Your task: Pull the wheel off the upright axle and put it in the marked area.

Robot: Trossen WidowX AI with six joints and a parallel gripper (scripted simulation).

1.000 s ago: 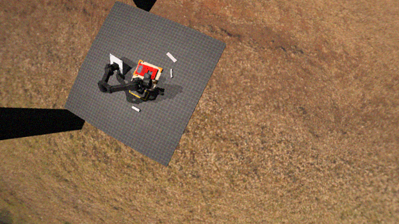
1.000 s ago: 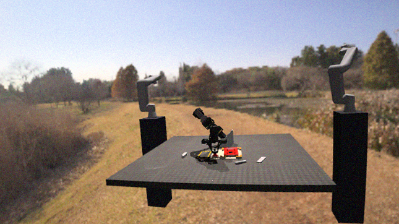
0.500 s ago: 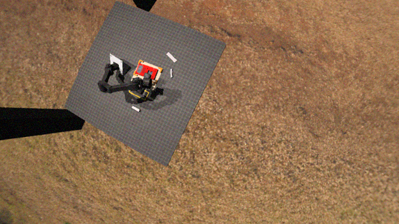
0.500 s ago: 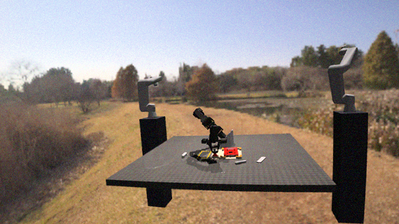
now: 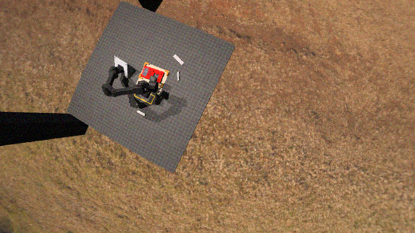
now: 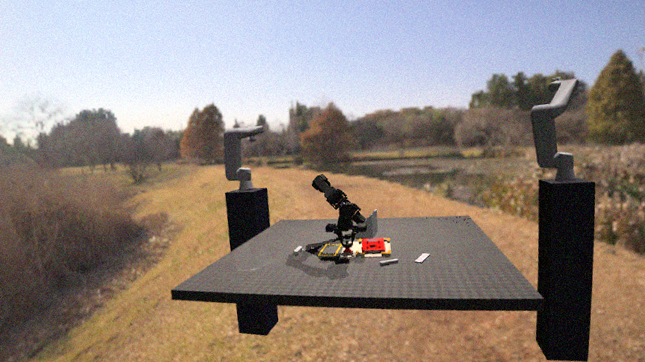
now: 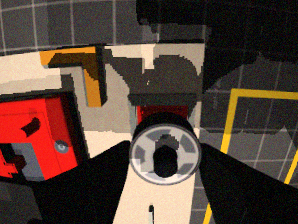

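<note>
Right now the dark grey wheel is right at my gripper tip. From my gripper tip the other things lie so: black axle: right at my gripper tip.
</note>
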